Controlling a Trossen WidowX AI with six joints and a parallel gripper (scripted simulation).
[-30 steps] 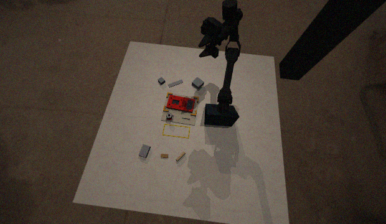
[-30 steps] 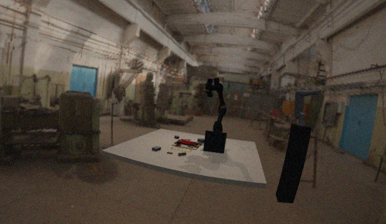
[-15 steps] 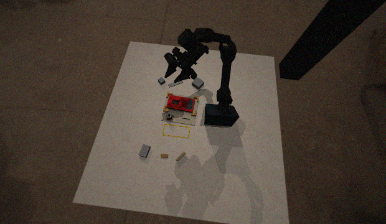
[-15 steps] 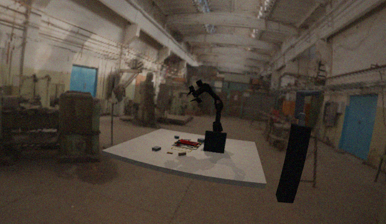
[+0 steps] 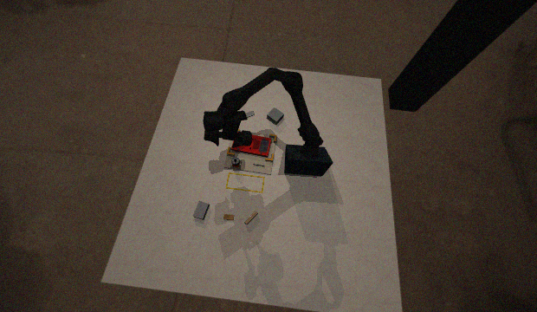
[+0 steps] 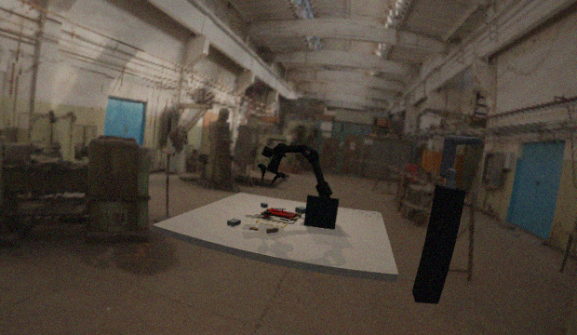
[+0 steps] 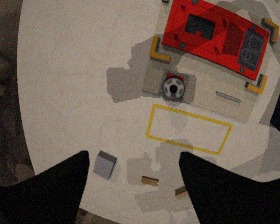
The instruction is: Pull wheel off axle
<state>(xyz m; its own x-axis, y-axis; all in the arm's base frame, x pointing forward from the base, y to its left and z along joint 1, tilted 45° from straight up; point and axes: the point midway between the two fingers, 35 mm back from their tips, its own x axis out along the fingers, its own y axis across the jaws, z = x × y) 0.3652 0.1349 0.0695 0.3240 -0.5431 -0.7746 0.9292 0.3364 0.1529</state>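
My gripper tip is 200 mm above the wheel, 20 mm past it and 10 mm to the left of it. Round my gripper tip: grey block 250 mm to the left, 230 mm below, 100 mm ahead.
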